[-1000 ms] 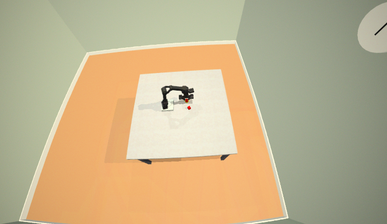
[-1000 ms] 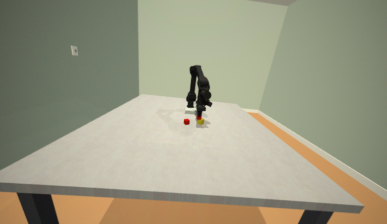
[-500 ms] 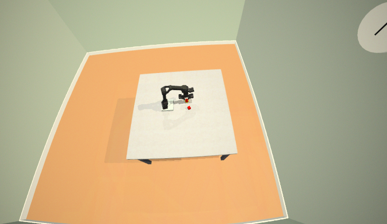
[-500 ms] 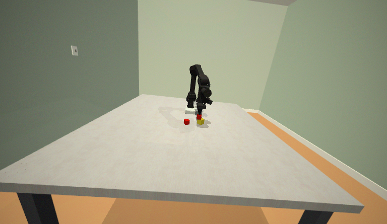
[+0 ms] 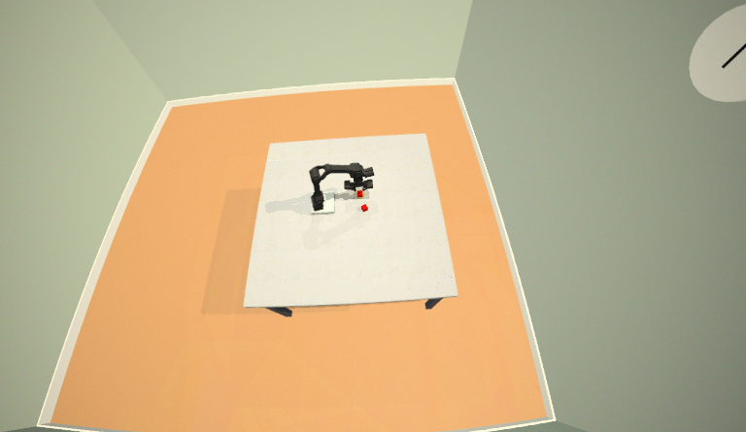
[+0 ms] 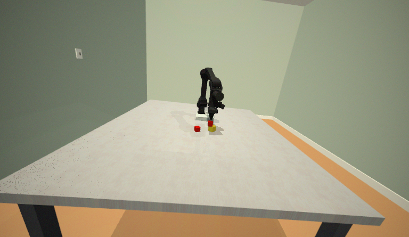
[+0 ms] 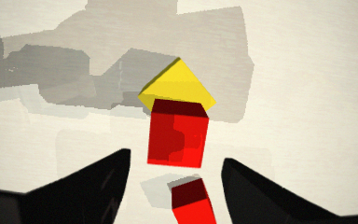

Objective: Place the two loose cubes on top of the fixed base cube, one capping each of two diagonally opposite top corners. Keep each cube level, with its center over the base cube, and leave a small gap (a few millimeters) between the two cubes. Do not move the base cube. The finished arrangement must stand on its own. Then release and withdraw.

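Right now my gripper tip is 2 cm to the right of the yellow base cube and 7 cm above it.
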